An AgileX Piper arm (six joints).
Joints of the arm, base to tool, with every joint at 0 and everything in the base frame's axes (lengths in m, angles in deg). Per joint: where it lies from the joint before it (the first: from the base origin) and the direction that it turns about. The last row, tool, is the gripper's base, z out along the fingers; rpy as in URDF.
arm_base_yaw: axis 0 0 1 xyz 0 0 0.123
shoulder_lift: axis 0 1 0 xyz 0 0 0
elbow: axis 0 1 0 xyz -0.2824 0 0.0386
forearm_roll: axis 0.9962 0 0.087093 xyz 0.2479 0 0.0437
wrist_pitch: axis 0 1 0 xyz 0 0 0
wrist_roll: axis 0.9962 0 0.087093 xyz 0.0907 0 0.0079
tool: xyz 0 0 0 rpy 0 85 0
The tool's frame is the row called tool.
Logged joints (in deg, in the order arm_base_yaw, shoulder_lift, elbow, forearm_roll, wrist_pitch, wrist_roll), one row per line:
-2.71 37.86 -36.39 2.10 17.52 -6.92
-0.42 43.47 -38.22 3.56 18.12 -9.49
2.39 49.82 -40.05 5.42 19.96 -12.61
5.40 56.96 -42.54 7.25 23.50 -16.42
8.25 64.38 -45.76 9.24 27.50 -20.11
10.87 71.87 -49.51 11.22 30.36 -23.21
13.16 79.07 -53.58 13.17 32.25 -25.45
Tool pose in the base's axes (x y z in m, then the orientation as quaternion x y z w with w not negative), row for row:
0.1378 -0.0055 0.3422 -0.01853 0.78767 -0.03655 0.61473
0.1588 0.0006 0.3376 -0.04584 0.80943 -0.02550 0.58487
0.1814 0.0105 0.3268 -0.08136 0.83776 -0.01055 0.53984
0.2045 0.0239 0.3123 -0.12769 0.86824 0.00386 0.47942
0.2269 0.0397 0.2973 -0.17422 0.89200 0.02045 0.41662
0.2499 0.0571 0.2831 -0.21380 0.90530 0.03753 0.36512
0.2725 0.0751 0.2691 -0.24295 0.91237 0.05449 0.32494
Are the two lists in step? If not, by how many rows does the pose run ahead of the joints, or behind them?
They are in step.
